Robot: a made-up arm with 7 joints.
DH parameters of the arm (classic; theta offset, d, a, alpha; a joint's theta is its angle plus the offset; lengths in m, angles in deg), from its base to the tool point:
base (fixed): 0 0.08 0 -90
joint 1: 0 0.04 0.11 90
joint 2: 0 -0.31 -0.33 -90
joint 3: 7.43 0 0.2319 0
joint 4: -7.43 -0.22 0.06 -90
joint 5: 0 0.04 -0.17 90
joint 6: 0 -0.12 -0.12 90
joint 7: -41.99 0 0.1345 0
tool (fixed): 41.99 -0.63 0 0
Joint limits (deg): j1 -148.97..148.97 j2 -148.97..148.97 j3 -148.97..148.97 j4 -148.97..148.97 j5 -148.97..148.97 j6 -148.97..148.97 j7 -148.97..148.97
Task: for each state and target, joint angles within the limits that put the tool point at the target. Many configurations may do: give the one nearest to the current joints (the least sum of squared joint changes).
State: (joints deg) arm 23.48 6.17 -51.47 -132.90 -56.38 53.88 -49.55
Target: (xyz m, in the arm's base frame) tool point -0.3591 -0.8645 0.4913
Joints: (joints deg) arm 29.63 -6.93 -70.68 -138.05 -74.48 46.27 -49.88
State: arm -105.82 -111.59 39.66 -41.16 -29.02 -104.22 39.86
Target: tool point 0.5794 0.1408 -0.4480
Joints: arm -75.41 -133.69 52.28 -31.66 5.45 -92.01 29.04
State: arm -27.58 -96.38 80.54 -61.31 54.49 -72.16 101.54
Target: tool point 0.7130 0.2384 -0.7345
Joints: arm -58.96 -95.59 78.71 -61.41 45.04 -58.63 105.90
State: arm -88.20 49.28 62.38 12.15 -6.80 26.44 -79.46
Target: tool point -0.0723 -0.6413 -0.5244
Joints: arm -74.20 22.04 65.46 9.07 7.76 26.98 -81.80
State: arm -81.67 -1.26 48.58 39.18 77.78 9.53 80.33
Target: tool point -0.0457 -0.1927 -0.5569
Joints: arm -75.82 16.04 61.93 60.74 68.95 4.94 75.72
